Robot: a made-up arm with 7 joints.
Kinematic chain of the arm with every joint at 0, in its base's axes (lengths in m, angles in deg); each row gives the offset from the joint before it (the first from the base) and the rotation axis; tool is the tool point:
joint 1: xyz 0 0 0.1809 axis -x
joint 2: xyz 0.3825 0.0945 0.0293 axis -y
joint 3: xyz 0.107 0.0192 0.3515 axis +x
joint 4: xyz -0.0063 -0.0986 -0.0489 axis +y
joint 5: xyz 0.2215 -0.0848 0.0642 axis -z
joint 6: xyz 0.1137 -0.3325 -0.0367 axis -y
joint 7: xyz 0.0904 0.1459 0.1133 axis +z
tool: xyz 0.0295 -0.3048 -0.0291
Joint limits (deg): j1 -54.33..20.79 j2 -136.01..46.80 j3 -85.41..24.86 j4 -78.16..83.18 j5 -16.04..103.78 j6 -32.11..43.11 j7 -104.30..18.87
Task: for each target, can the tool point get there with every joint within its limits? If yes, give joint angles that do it. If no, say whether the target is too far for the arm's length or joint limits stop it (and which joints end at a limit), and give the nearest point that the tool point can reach.
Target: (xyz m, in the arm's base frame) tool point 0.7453 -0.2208 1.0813
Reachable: yes | joints -0.95 -5.16 -76.62 64.09 4.27 3.80 -43.44
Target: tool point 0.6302 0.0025 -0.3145
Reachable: yes | joints -27.53 -119.97 -10.61 46.36 30.04 -23.14 -88.49
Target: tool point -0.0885 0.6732 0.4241
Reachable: no: joint limits stop it (at a limit: joint 1, joint 2, joint 3, joint 5, joint 6, joint 7) | nearest point -0.0786 0.5521 0.5030 | short by 0.145 m
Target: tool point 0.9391 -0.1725 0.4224
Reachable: yes | joints -11.22 -69.83 -38.82 23.14 63.78 32.48 -47.11
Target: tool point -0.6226 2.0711 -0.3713
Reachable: no: too far | nearest point 0.4713 1.0685 -0.2771 | short by 1.487 m
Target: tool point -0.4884 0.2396 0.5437
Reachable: no: joint limits stop it (at a limit: joint 1, joint 2, joint 3, joint 6, joint 7) | nearest point -0.3688 0.2400 0.5911 | short by 0.129 m
